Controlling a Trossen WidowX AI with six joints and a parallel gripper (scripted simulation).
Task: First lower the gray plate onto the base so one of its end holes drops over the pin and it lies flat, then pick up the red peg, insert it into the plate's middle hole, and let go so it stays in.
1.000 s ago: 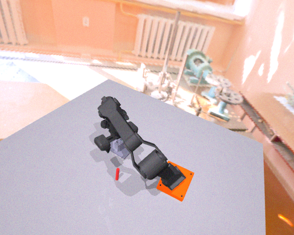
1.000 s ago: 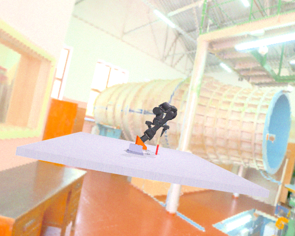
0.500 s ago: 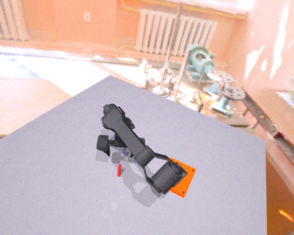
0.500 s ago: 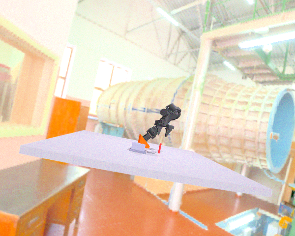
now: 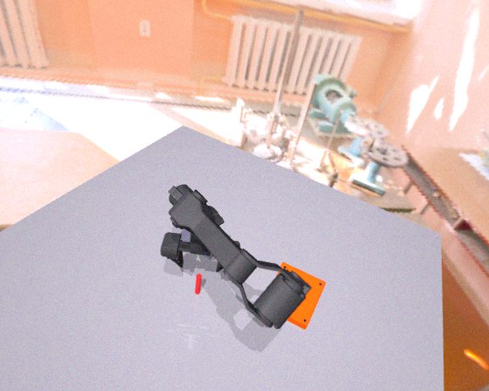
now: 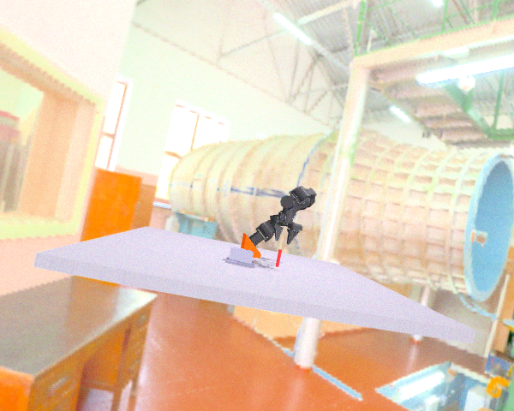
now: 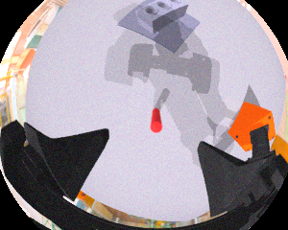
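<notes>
Now: the red peg 70 mm below my gripper tip. From my gripper tip the other things lie so: gray plate (170 mm to the right, 120 mm ahead, 70 mm below); then base (150 mm to the right, 120 mm ahead, 110 mm below).
</notes>
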